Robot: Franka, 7 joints.
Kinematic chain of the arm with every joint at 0, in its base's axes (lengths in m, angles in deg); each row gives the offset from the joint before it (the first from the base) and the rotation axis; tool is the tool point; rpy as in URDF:
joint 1: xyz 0 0 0.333 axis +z
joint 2: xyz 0 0 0 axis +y
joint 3: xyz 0 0 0.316 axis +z
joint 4: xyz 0.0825 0 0 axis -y
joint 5: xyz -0.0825 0 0.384 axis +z
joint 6: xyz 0 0 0 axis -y
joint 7: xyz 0.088 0 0 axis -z
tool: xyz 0 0 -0.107 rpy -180 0 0
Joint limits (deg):
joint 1: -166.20..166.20
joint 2: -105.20..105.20
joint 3: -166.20..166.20
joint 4: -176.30..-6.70
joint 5: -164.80..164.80
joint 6: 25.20..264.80
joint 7: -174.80..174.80
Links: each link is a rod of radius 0.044 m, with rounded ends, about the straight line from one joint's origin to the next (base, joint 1, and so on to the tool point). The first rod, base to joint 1, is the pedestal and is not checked.
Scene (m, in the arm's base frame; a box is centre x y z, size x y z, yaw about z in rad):
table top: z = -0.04
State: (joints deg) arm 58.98 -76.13 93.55 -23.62 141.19 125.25 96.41
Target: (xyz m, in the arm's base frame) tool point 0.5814 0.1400 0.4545
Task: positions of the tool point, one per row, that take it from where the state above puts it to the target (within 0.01 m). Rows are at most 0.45 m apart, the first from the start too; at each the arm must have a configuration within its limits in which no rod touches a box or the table.
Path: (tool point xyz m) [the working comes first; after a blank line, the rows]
Joints at the target: -8.62 5.38 24.53 -112.33 141.67 153.33 96.41
Straight joint move there: clear.

1: -0.7010 -0.2885 0.7219
2: -0.6038 0.0783 0.9002
3: -0.3032 0.3655 0.9730
4: 0.0944 0.4690 0.9071
5: 0.4323 0.3682 0.7152
6: 0.5814 0.1400 0.4545

